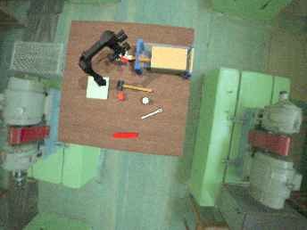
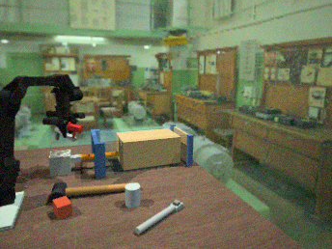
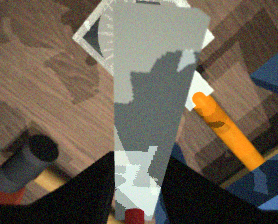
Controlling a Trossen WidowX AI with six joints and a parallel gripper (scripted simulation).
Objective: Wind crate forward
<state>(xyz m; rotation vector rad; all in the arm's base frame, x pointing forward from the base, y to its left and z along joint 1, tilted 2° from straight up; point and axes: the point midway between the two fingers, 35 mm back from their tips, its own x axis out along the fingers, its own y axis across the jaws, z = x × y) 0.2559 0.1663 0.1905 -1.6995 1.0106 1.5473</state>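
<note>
The winch handle lies 20 mm above my gripper tip. From my gripper tip the other things lie so: red knob (40 mm to the right, 40 mm above, 20 mm ahead); winch (150 mm below, 50 mm to the left, 50 mm behind); blue steel frame (130 mm ahead, 70 mm below, 30 mm to the left).
</note>
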